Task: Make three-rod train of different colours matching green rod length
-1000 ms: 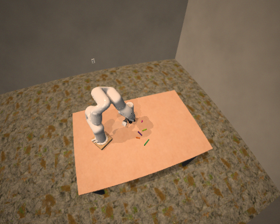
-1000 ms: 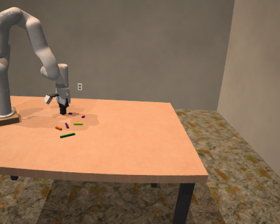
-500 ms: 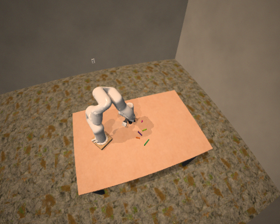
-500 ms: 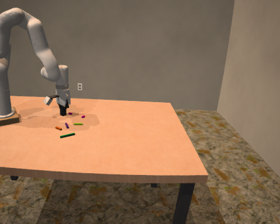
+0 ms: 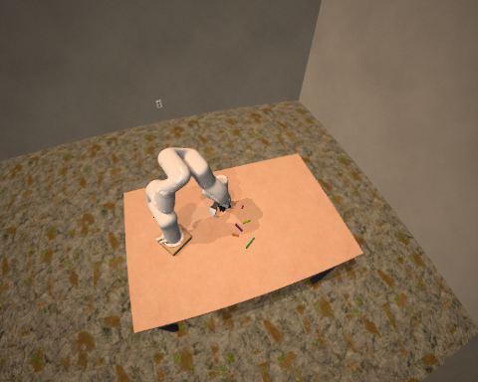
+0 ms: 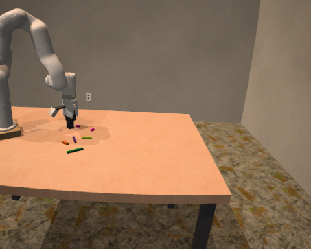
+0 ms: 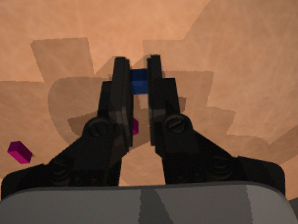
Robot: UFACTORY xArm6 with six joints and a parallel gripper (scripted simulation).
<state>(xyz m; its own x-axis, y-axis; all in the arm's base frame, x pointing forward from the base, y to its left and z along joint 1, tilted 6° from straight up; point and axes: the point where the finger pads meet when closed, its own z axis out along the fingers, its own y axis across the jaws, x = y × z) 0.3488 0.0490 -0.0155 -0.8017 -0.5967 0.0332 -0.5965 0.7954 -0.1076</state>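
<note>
The blue rod lies 20 mm below my hand. From my hand the other things lie so: orange rod (200 mm to the right, 20 mm below, 20 mm behind); then lime rod (150 mm to the right, 90 mm ahead, 20 mm below); then purple rod (160 mm to the right, 30 mm ahead, 20 mm below).
</note>
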